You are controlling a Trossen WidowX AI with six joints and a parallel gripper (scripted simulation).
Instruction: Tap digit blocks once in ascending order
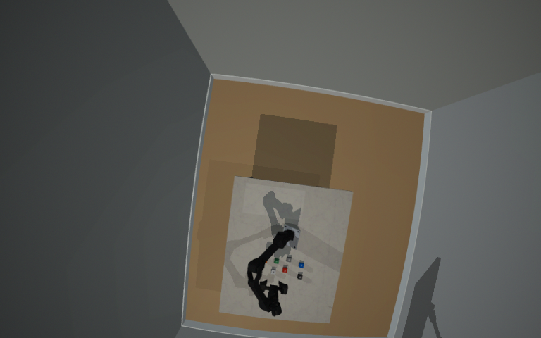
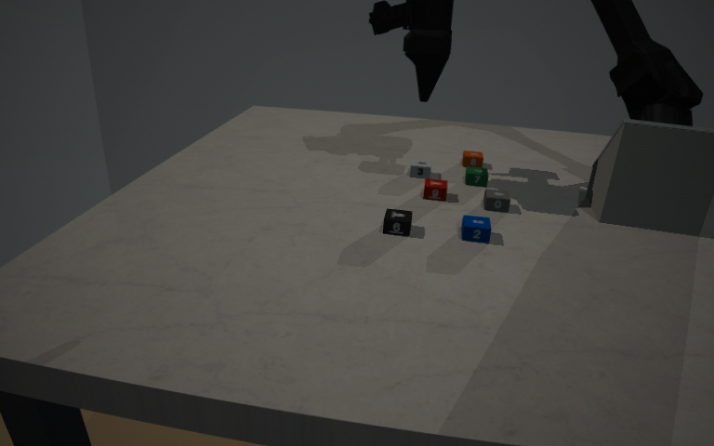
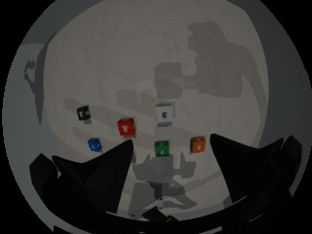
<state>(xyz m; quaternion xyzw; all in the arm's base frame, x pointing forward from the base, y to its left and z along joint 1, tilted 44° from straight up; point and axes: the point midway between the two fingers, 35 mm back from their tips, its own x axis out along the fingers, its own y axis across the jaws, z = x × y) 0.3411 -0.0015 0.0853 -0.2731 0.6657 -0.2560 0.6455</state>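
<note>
The grey block is 120 mm behind my gripper tip, 100 mm to the left of it and 110 mm below it. The rest, counted from my gripper tip: white block 10 mm to the left, 110 mm below; then green block 90 mm behind, 10 mm to the left, 110 mm below; then red block 30 mm behind, 90 mm to the left, 110 mm below.
</note>
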